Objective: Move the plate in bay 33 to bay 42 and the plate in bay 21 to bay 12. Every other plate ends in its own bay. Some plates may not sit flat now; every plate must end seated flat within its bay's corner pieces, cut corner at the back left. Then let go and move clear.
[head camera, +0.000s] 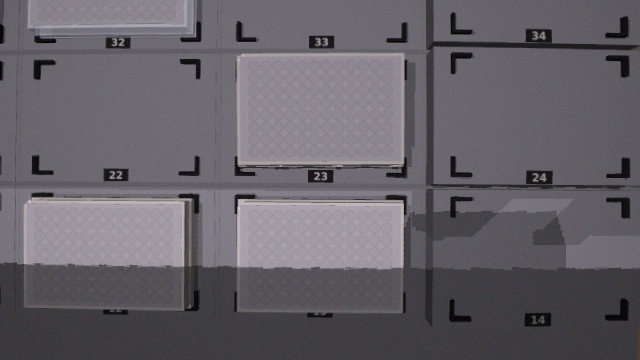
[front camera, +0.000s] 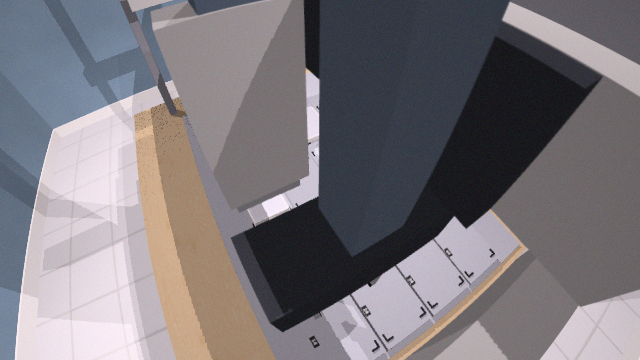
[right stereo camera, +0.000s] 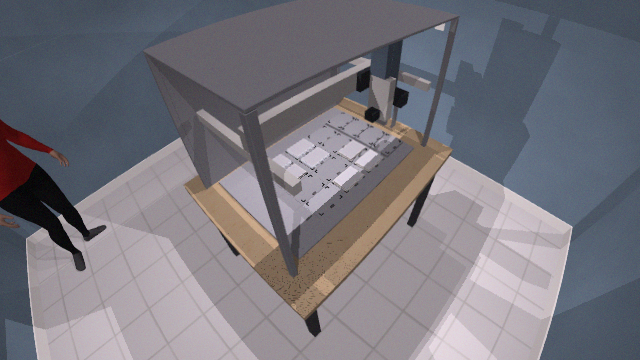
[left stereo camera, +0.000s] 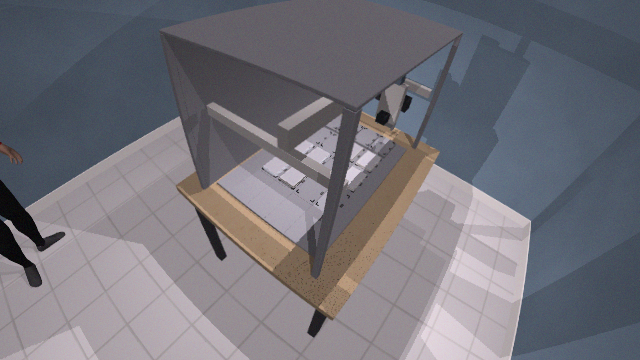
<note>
The pictures show: my gripper, an enclosure roof, a bay 22 and a bay 14.
</note>
